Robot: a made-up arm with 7 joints.
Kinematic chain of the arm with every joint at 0, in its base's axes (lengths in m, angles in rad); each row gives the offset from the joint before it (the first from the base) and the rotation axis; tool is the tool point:
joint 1: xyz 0 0.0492 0 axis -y
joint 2: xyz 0 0.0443 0 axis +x
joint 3: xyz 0 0 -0.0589 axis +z
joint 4: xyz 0 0 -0.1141 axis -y
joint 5: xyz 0 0 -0.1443 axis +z
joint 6: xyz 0 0 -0.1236 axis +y
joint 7: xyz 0 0 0 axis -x
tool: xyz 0 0 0
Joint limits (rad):
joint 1: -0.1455..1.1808
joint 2: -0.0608..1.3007
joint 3: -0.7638..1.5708
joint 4: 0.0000..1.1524
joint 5: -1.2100..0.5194
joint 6: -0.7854..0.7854
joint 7: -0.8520..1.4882
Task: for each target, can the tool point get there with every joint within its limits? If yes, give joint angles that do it. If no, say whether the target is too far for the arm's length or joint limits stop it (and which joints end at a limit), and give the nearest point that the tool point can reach.
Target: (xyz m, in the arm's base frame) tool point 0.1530 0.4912 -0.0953
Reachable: yes | joints 0.6435 1.0818 0.5330 0.2866 0.0578 0.4128 0.9457
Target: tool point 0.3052 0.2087 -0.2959
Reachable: yes | joints 0.7777 0.2143 1.1528 0.0908 0.0015 -0.0645 1.1912
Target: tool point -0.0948 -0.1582 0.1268
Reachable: no: joint limits stop it (at a limit: joint 1, joint 2, joint 3, joint 4) | nearest point 0.3179 -0.0926 0.0605 | short by 0.423 m
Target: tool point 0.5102 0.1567 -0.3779
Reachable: no: too far | nearest point 0.3526 0.1372 -0.2611 | short by 0.197 m
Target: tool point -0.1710 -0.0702 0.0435
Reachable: no: joint limits stop it (at a limit: joint 1, joint 2, joint 3, joint 4) | nearest point 0.1356 -0.0926 -0.2938 | short by 0.456 m
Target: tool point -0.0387 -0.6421 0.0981
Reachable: no: too far | nearest point 0.3179 -0.0926 0.0605 | short by 0.656 m
